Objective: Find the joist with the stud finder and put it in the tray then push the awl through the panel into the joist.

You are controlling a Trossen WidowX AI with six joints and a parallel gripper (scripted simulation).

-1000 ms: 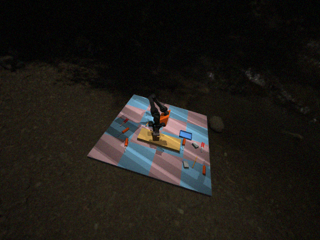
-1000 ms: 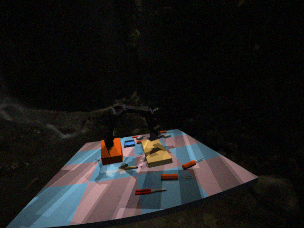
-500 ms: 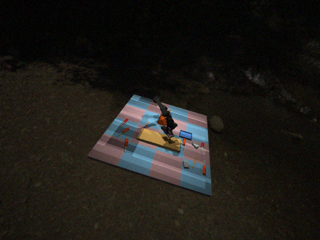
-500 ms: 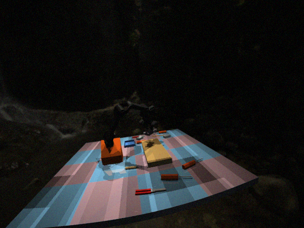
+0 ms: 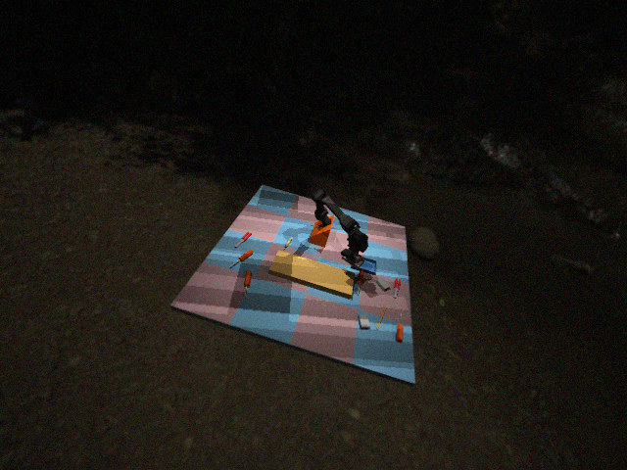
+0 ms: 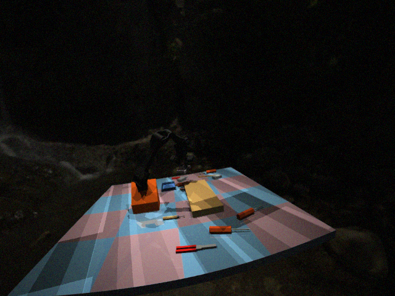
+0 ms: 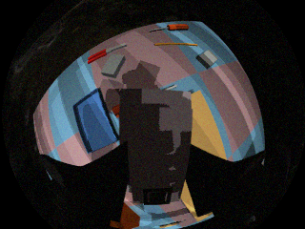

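The stud finder lies 20 mm to the right of my gripper tip, 20 mm above it and 10 mm behind it. From my gripper tip the other things lie so: awl 440 mm to the right, 180 mm below, 140 mm behind; blue tray 170 mm below, 150 mm behind, 110 mm to the left.
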